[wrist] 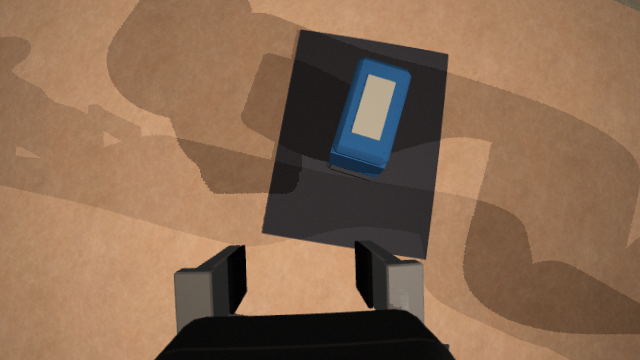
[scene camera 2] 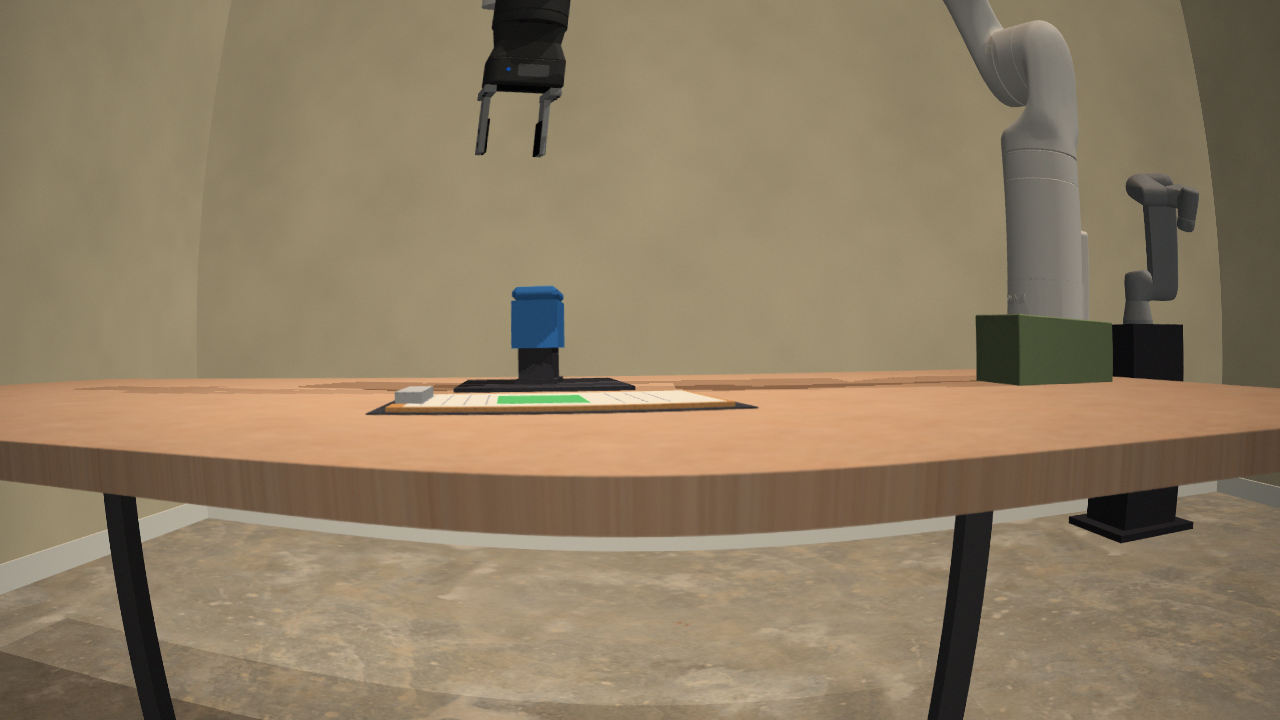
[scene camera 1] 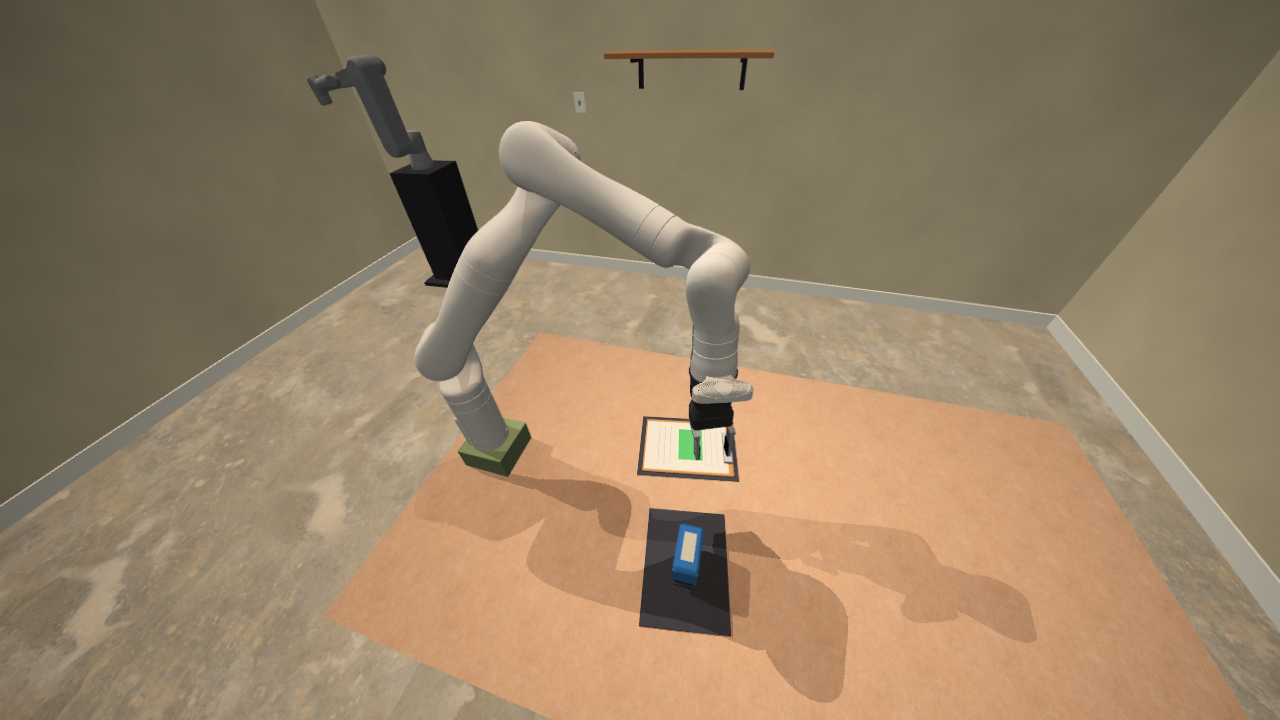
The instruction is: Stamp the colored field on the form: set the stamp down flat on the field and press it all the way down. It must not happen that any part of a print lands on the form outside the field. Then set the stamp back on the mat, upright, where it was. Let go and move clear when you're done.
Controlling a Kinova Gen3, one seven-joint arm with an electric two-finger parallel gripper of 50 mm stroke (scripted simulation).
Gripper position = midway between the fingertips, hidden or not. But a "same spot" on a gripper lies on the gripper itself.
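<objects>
Wrist view: gripper, blue stamp. Gripper, also in scene camera 2. Blue stamp, in scene camera 2 [537,316]. Gripper, in scene camera 1 [711,453]. Blue stamp, also in scene camera 1. Gripper, same spot: [wrist: 216,288] and [scene camera 2: 482,99]. Blue stamp, same spot: [wrist: 364,138] and [scene camera 1: 691,532].
</objects>
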